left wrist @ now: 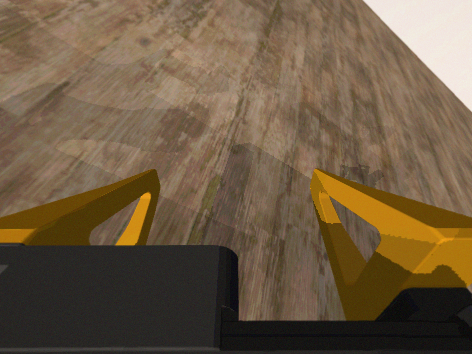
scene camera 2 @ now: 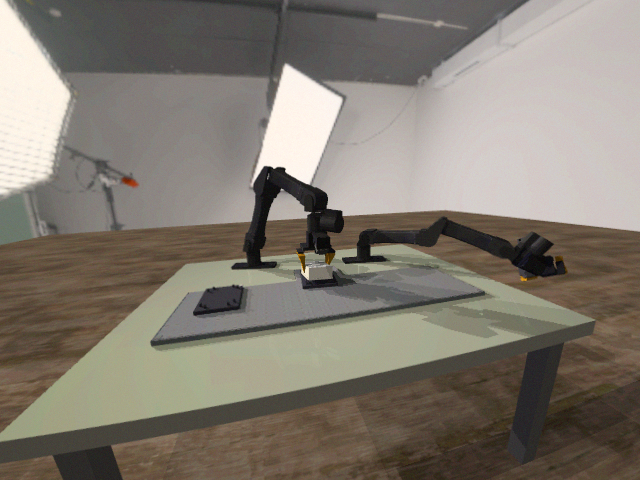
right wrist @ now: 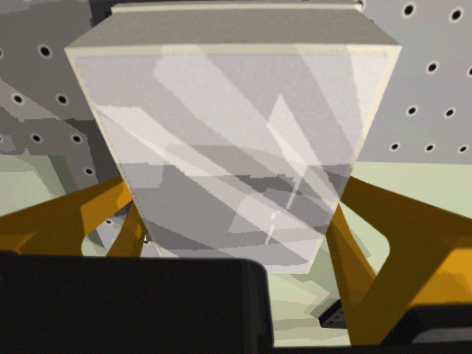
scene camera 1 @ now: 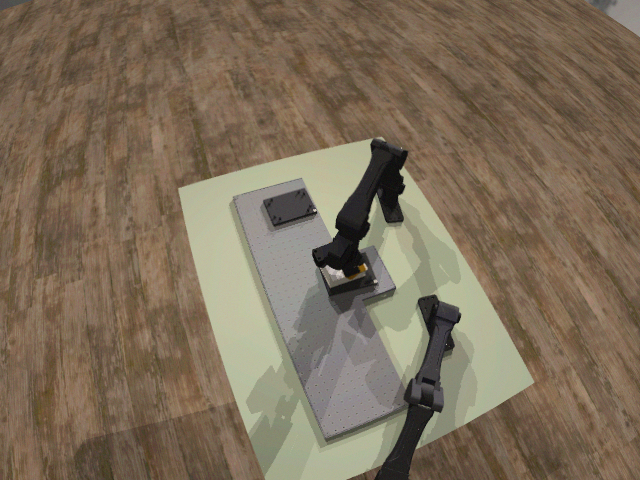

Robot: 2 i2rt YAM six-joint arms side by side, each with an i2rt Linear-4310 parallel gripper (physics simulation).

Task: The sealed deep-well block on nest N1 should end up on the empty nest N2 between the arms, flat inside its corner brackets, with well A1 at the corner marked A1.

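Places are measured from the left arm's base along level axes (x ahead, y left, z up), in metres.
Where they show: left gripper, fingertip midpoint: (left wrist: pixel 235 177) (scene camera 2: pixel 551 274); right gripper, fingertip midpoint: (right wrist: pixel 235 175) (scene camera 1: pixel 345 267); left arm's base at its link origin: (scene camera 2: pixel 363 260) (scene camera 1: pixel 435 323); right arm's base at its link origin: (scene camera 2: pixel 254 266) (scene camera 1: pixel 388 201).
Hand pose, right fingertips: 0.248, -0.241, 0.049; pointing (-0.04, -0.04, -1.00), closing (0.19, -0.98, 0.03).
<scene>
Each offset is from my right fingertips to the centre of the thing, as dx, dy, dz. Level surfaces: height alone.
The pale sealed deep-well block {+0.008, +0.002, +0.006} (scene camera 1: pixel 337 282) (scene camera 2: pixel 317 272) (right wrist: pixel 225 115) is at the dark nest N2 {-0.009, +0.007, -0.027} (scene camera 1: pixel 370 274) (scene camera 2: pixel 318 283) between the arms. It looks level and lies on or very close above the nest; the frames do not settle which. My right gripper (scene camera 1: pixel 355 272) (scene camera 2: pixel 315 264) (right wrist: pixel 235 175) points down and is shut on the block, one finger on each side. The A1 mark and the wells cannot be read. Nest N1 {+0.124, -0.302, -0.025} (scene camera 1: pixel 289 207) (scene camera 2: pixel 219 299) bears no block. My left gripper (scene camera 2: pixel 542 272) (left wrist: pixel 235 177) is open and empty, beyond the table edge at the right in scene camera 2.
Both nests stand on the grey perforated board {dz -0.036} (scene camera 1: pixel 279 268) (scene camera 2: pixel 175 325), which lies on the pale green table {dz -0.049} (scene camera 1: pixel 217 289) (scene camera 2: pixel 289 361). The left arm (scene camera 1: pixel 436 351) (scene camera 2: pixel 398 237) reaches out past the table's edge. The right arm (scene camera 1: pixel 361 196) (scene camera 2: pixel 262 211) arches over nest N2.
</scene>
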